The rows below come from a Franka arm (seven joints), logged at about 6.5 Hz.
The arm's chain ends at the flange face. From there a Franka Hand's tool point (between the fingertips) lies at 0.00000 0.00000 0.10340 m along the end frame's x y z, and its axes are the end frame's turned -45 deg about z.
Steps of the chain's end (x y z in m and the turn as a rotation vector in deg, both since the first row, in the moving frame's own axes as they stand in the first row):
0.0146 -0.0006 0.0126 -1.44 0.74 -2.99
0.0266 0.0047 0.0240 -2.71 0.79 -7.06
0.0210 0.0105 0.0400 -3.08 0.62 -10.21
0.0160 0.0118 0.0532 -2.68 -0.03 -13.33
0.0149 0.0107 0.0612 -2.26 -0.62 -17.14
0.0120 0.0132 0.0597 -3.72 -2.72 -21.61
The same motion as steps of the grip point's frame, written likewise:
0.0099 0.0127 0.0126 -1.54 -0.49 -2.99
0.0133 0.0267 0.0239 -2.47 -1.36 -7.06
0.0047 0.0272 0.0398 -2.62 -1.74 -10.21
-0.0001 0.0234 0.0531 -1.87 -1.92 -13.33
-0.0003 0.0207 0.0611 -1.16 -2.04 -17.14
-0.0086 0.0206 0.0594 -0.71 -4.55 -21.61

